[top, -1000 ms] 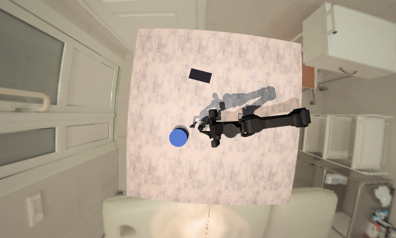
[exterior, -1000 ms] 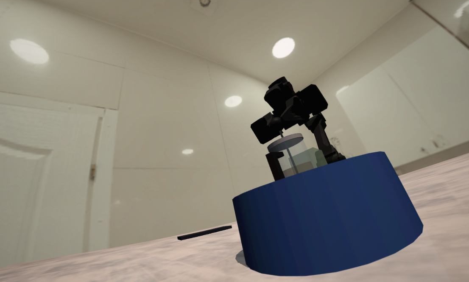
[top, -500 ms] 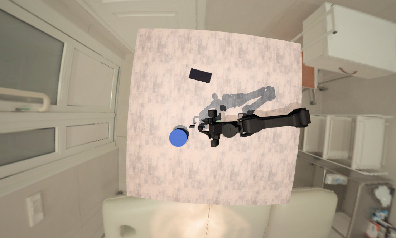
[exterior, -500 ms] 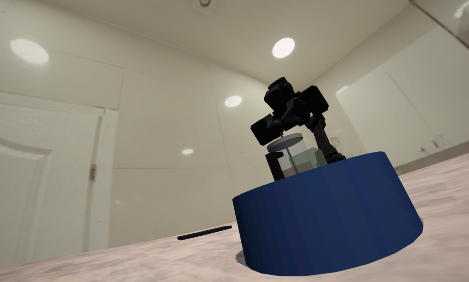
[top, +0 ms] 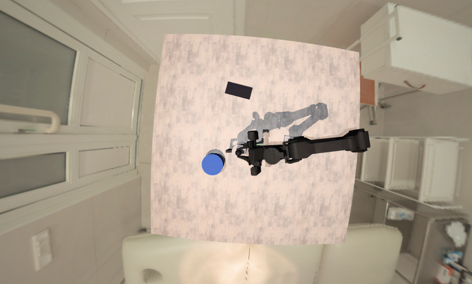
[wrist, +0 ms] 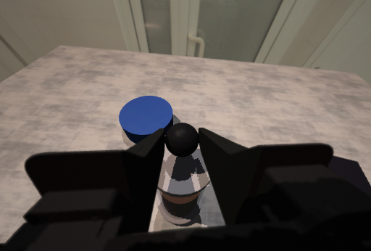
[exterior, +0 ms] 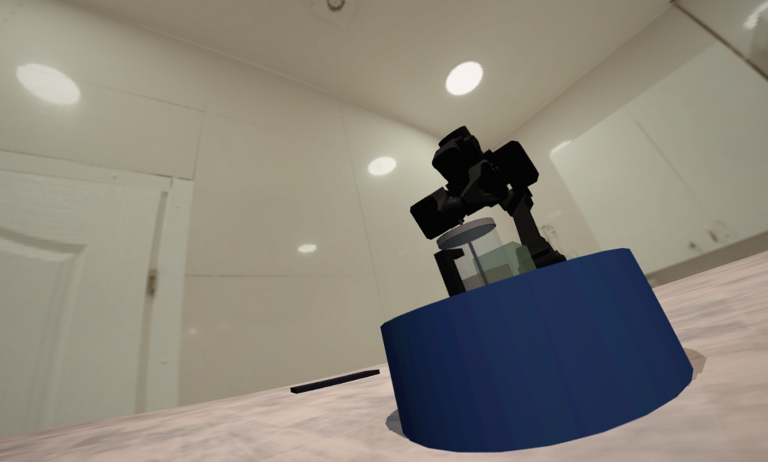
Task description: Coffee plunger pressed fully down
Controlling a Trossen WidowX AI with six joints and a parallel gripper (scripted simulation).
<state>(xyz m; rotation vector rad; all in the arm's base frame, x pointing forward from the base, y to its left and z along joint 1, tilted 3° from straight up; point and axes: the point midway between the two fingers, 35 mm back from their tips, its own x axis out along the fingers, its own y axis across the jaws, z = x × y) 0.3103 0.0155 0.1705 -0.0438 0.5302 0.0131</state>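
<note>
Right now the coffee press is 9 cm below my gripper tip. The rest, counted from my gripper tip: pale green block (10 cm behind, 11 cm below).
</note>
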